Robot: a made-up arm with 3 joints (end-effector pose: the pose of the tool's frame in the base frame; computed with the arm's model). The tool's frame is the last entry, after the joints.
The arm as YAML. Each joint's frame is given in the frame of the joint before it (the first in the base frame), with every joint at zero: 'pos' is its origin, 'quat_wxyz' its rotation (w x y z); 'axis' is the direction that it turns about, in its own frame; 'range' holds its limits. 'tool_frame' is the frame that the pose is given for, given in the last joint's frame.
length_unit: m
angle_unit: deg
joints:
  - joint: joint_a
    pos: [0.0, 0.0, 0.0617]
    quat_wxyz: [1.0, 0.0, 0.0, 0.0]
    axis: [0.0, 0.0, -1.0]
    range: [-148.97, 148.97]
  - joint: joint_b
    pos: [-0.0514, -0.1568, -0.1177]
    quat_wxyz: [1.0, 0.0, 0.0, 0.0]
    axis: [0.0, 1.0, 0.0]
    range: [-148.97, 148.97]
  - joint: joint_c
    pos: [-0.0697, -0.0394, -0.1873]
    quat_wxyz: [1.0, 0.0, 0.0, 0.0]
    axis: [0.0, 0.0, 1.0]
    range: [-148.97, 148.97]
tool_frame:
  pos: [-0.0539, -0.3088, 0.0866]
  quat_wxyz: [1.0, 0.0, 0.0, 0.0]
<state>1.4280 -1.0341 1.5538</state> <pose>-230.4 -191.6 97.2 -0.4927 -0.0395 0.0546 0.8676</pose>
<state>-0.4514 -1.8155 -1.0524</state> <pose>253.1 -213.4 -385.4 0.5383 -0.5756 -0.1822 0.5879</pose>
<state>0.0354 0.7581 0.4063</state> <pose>-136.2 -496.7 -131.1 0.0811 0.3611 0.1713 0.9131</pose>
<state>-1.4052 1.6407 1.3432</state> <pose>286.5 -217.3 -267.4 -0.0227 0.7310 0.6688 0.1332</pose>
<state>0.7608 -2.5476 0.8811</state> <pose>-376.4 -241.3 102.6 -0.6998 -0.6517 0.0176 0.2921</pose>
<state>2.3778 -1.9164 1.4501</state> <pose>-173.4 231.2 194.9 -0.7705 0.2753 -0.2572 0.5142</pose>
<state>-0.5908 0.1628 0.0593</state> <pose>140.3 -517.2 -138.3 -0.0214 0.0785 0.3183 0.9445</pose>
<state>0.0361 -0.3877 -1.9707</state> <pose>-322.5 -14.7 -275.2 0.1586 -0.1093 -0.8275 0.5274</pose>
